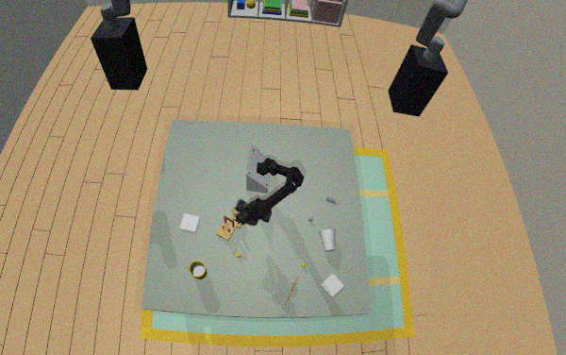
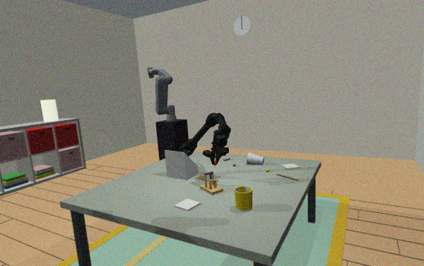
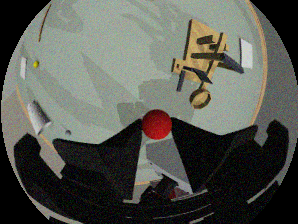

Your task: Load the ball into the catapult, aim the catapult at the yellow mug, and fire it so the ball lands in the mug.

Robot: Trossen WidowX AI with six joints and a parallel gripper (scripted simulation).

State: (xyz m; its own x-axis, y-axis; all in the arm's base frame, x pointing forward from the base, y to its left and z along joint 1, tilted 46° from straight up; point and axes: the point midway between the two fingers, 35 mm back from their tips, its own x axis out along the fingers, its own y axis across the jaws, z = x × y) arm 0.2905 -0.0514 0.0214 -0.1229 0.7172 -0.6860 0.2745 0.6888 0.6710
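The wooden catapult lies 110 mm to the right of my gripper tip, 70 mm below it and 20 mm ahead of it. From my gripper tip the other things lie so: wooden stick: 410 mm ahead, 240 mm to the left, 120 mm below; yellow mug: 340 mm ahead, 280 mm to the right, 90 mm below; red ball: 10 mm above.
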